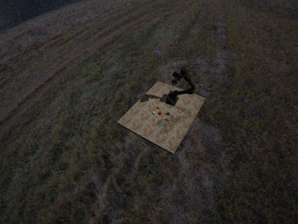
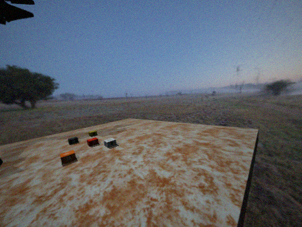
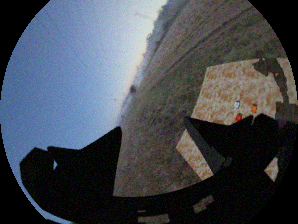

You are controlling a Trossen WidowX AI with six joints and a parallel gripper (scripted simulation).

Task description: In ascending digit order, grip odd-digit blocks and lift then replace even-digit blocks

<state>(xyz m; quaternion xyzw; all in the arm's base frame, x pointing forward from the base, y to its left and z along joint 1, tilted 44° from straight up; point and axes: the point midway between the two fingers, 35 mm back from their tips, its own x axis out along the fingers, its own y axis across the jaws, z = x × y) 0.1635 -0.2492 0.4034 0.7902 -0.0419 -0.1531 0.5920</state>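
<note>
The orange block lies 530 mm below my gripper tip, 210 mm to the right of it and 30 mm behind it. Also, from my gripper tip: red block: 530 mm below, 150 mm to the right, 70 mm ahead; then dark block: 530 mm below, 40 mm to the right, 30 mm ahead; then yellow block: 530 mm below, 130 mm ahead, 10 mm to the right.
</note>
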